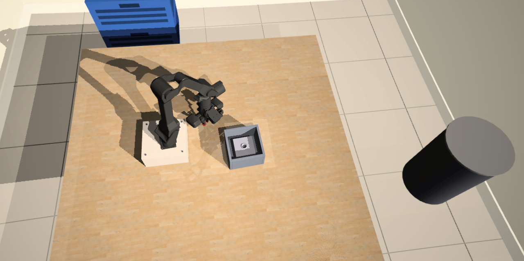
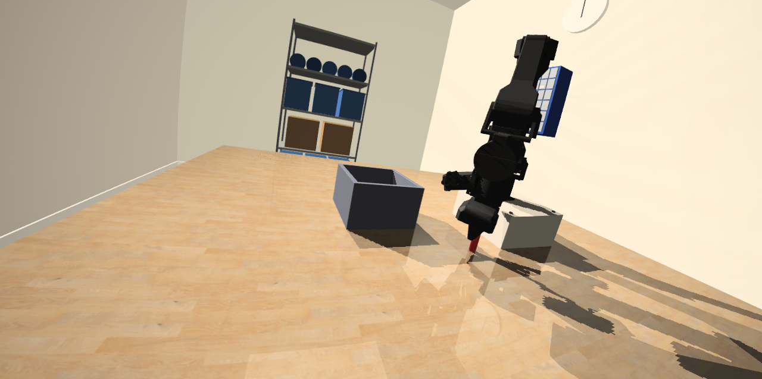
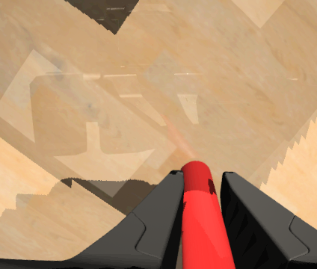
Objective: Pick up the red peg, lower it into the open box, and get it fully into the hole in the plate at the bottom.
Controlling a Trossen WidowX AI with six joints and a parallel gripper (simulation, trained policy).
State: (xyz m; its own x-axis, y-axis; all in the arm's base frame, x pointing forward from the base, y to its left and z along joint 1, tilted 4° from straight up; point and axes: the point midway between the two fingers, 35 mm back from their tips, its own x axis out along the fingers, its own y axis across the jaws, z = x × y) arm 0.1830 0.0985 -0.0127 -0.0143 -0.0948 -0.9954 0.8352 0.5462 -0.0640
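The pale plate lies 18 cm to the right of my gripper tip, 15 cm ahead of it and 2 cm above it. Also, from my gripper tip: grey box (18 cm to the right, 15 cm ahead); red peg (2 cm above, 1 cm to the left).
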